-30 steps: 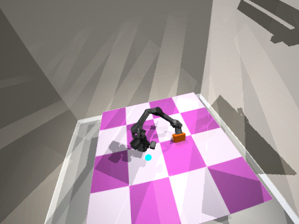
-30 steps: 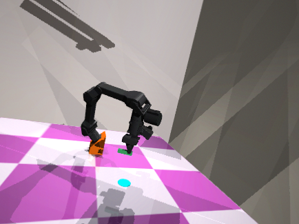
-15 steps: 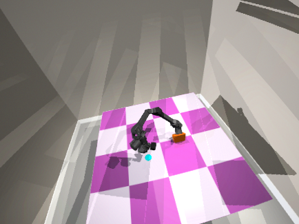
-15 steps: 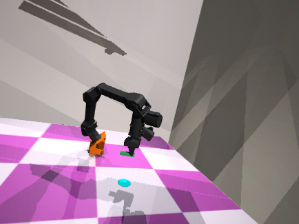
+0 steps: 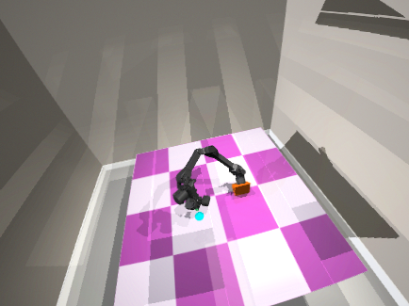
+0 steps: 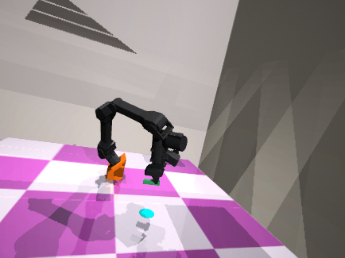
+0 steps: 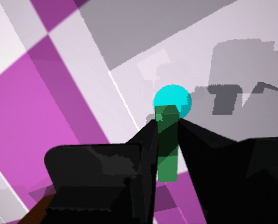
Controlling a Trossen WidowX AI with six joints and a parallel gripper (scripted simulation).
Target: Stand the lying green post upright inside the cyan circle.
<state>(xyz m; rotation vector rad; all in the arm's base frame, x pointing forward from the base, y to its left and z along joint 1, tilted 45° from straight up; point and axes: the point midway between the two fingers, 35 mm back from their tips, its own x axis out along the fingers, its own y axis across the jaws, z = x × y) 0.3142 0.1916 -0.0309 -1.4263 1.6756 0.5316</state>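
Right now the cyan circle is 130 mm below my gripper tip and 10 mm to the right of it. Round my gripper tip: green post (20 mm to the right, 10 mm behind).
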